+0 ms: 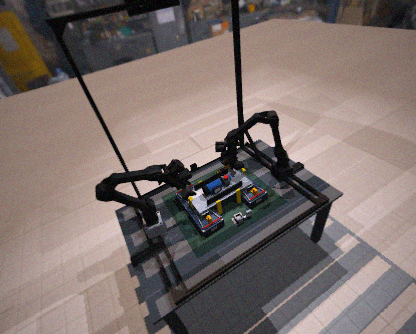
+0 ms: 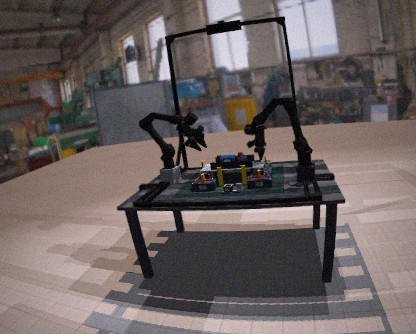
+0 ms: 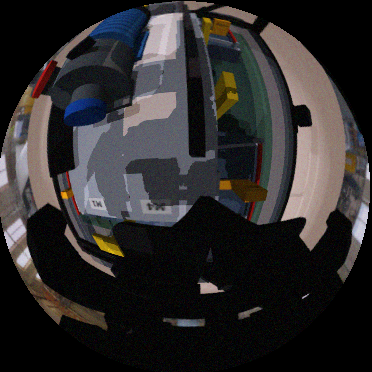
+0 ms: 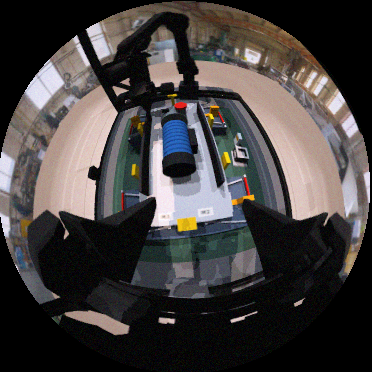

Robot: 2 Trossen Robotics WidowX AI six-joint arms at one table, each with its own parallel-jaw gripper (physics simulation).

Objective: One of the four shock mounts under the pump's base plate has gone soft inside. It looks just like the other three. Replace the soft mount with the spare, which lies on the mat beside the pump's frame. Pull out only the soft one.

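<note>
The pump, with a blue motor [image 1: 213, 186] [image 2: 226, 158] [image 3: 119, 26] [image 4: 177, 138], sits on a grey base plate [image 1: 201, 203] [image 3: 156, 138] [image 4: 194, 194] in a dark frame on the green mat [image 1: 226, 232] [image 4: 180, 247]. The plate's corners are labelled M1 to M4. The mounts themselves are hidden under the plate. The spare mount [image 1: 238, 217] [image 2: 228, 188] [image 4: 240, 153] lies on the mat beside the frame. My left gripper [image 1: 233, 166] [image 2: 261, 156] [image 3: 203, 200] is shut and empty, its tip pointing down just above the M4 corner. My right gripper [image 1: 188, 189] [image 2: 197, 145] [image 4: 200, 202] is open and empty above the M2/M3 end.
Yellow posts [image 1: 219, 207] [image 1: 238, 195] stand along the frame's side. Orange tabs [image 1: 208, 218] [image 1: 254, 190] [image 3: 247, 189] stick out of the corner pockets. A black gantry post [image 1: 237, 66] [image 2: 171, 83] rises behind the table, whose rail [image 1: 273, 228] runs along the edge.
</note>
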